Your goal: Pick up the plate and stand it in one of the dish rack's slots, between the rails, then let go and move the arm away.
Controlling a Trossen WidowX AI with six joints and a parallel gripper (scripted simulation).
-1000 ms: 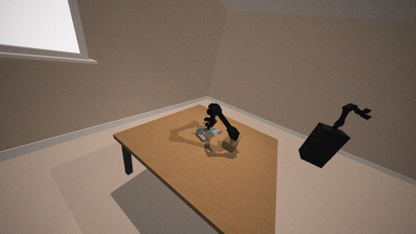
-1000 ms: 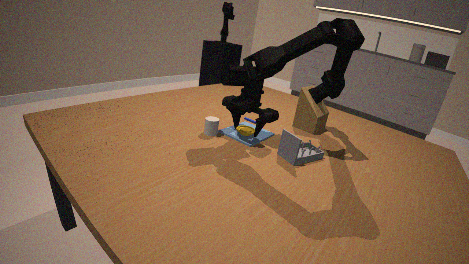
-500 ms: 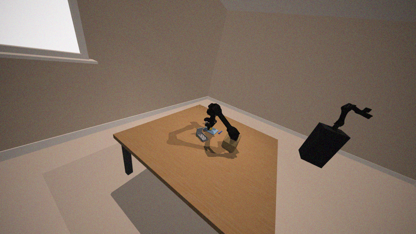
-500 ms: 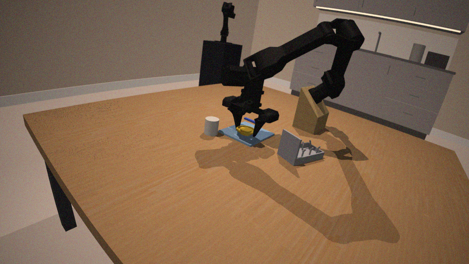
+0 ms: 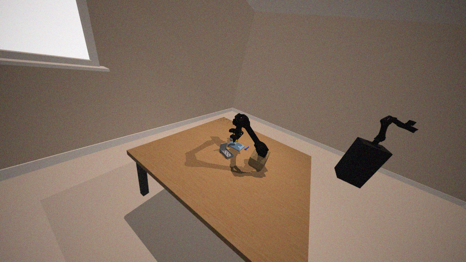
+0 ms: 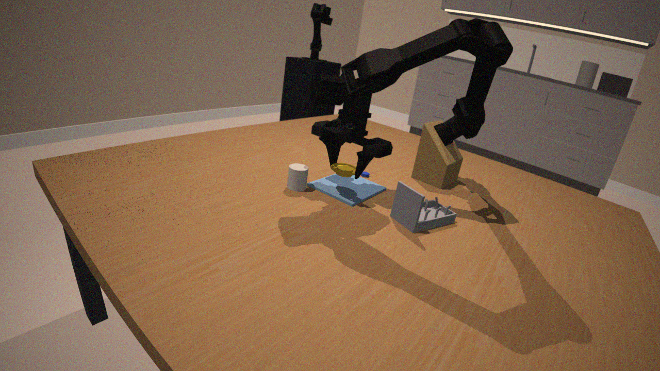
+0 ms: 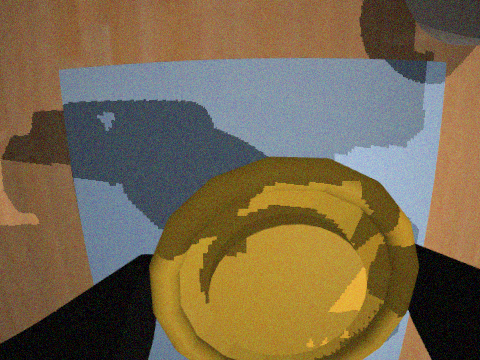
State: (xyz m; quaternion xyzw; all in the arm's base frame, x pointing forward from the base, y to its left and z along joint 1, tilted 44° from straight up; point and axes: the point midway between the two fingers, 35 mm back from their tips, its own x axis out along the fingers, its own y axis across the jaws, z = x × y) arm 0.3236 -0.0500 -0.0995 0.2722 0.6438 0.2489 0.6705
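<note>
Now: the blue mat 20 mm behind my gripper tip and 40 mm below it. Round my gripper tip: white cup 80 mm ahead, 70 mm to the right, 20 mm below; then blue utensil 130 mm behind, 40 mm to the right, 40 mm below; then yellow plate 10 mm above.
</note>
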